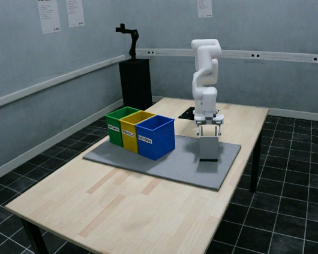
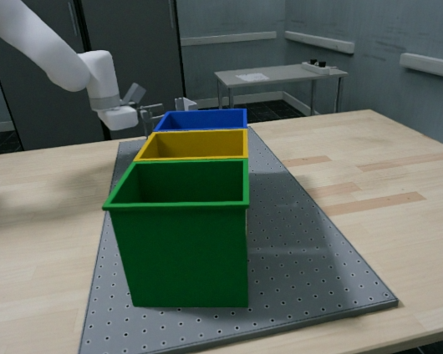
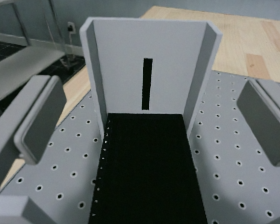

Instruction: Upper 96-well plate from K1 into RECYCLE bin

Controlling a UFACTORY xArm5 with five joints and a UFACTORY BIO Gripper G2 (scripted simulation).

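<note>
Right now my hand is 20 mm short of the black 96-well plate, 10 mm to the right of it and 80 mm above it. The rest, counted from my hand: green bin (530 mm to the right, 40 mm below); then blue bin (70 mm ahead, 280 mm to the right, 40 mm below); then yellow recycle bin (40 mm ahead, 400 mm to the right, 40 mm below).
</note>
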